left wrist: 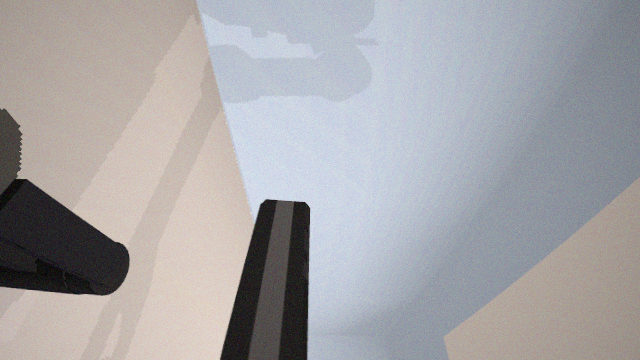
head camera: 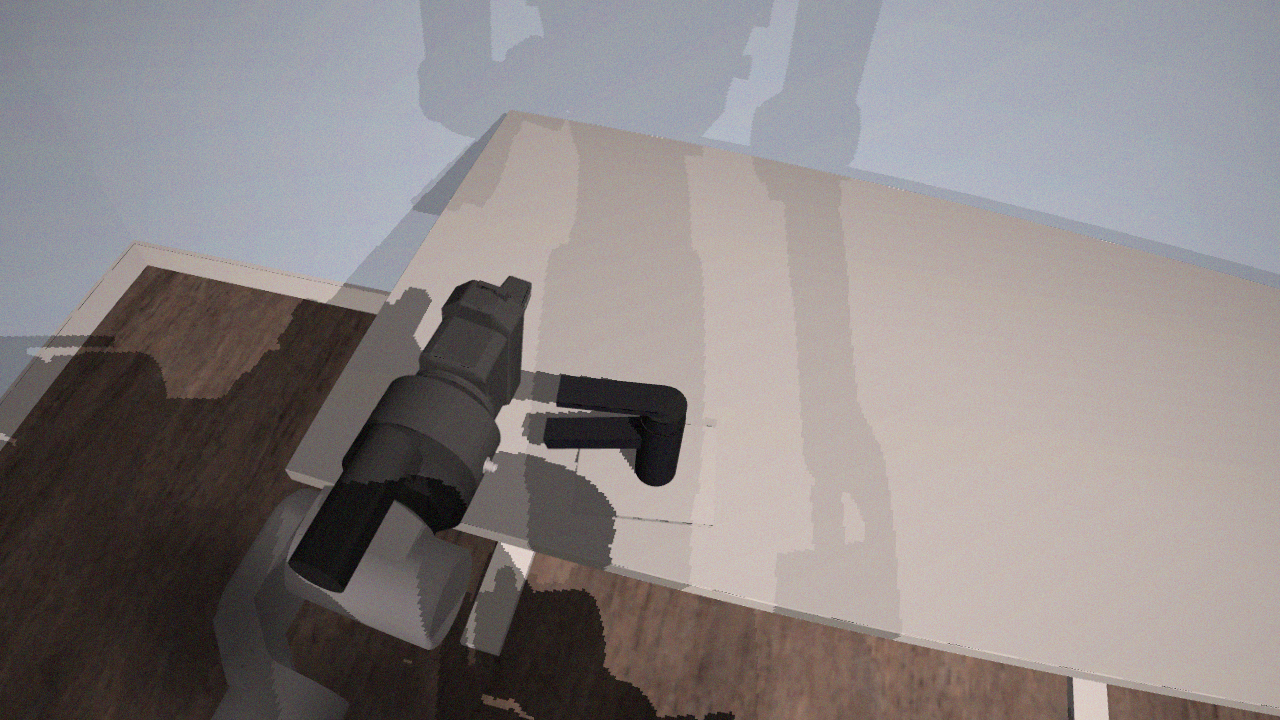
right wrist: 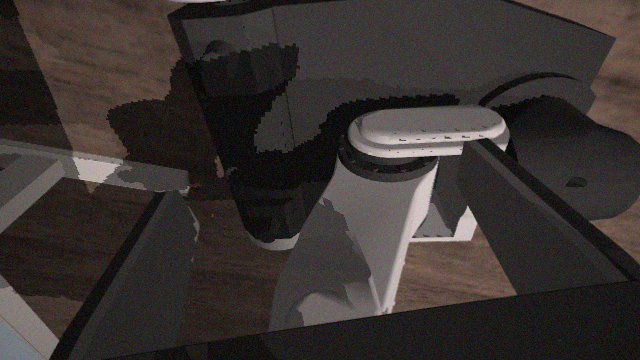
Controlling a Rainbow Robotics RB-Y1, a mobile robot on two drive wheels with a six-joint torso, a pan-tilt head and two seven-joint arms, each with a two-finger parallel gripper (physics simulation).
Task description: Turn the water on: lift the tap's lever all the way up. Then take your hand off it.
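Places are measured from the robot's base along level axes (x ahead, y left, z up), in millimetres.
Where they show: left gripper, fingertip midpoint: (left wrist: pixel 285 217) (head camera: pixel 520 284); right gripper, fingertip midpoint: (right wrist: pixel 322 185).
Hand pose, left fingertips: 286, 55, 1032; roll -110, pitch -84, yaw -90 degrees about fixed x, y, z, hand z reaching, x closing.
After its pixels a point has its place, as x, y, z.
The black tap (head camera: pixel 662 438) {261, -76, 832} (left wrist: pixel 60 235) {293, -10, 869} stands on the beige counter, its body upright with two arms pointing left in the head camera: an upper arm (head camera: pixel 608 393) and a lower arm (head camera: pixel 590 433) {287, -3, 800}. I cannot tell surely which is the lever, or how far it is raised. My left gripper (head camera: pixel 516 286) {286, 55, 1032} (left wrist: pixel 285 217) {286, 55, 1032} is shut and empty, its fingers pressed together as one dark bar. It is beyond and left of the tap in the head camera; a gap shows between them in the left wrist view. My right gripper (right wrist: pixel 322 185) {-154, -237, 564} is open and empty, away from the tap.
The beige counter (head camera: pixel 1029 402) {377, -595, 721} stretches right, with a blue wall (head camera: pixel 223 134) {1234, 834, 527} behind. Brown wood floor (head camera: pixel 850 644) {265, -532, 1} lies below, with white supports (head camera: pixel 1089 698). A white and dark robot body part (right wrist: pixel 370 200) {-194, -51, 383} shows beyond the right fingers. Robot shadows fall on the counter and wall.
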